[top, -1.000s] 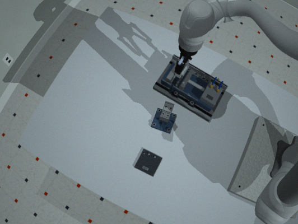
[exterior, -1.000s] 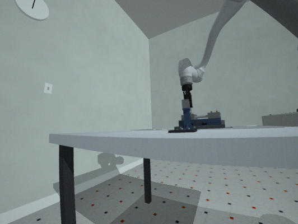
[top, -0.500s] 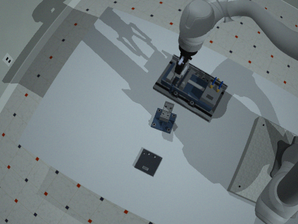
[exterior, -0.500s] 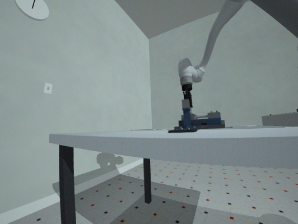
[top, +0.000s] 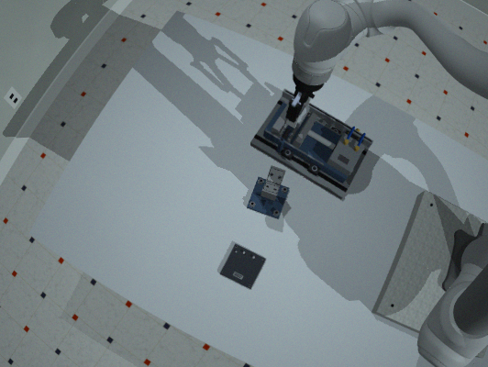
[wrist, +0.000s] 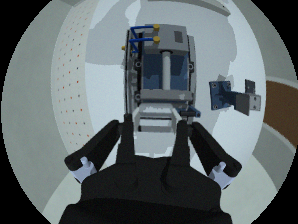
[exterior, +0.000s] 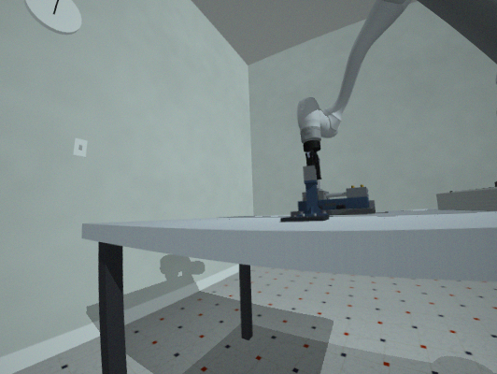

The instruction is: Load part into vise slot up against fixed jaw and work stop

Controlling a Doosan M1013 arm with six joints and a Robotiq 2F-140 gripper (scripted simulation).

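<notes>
My gripper is now 2 cm above the part. Round my hand: vise (8 cm below, 7 cm behind, 3 cm to the left); air cylinder (16 cm behind, 5 cm to the left, 4 cm below).
</notes>
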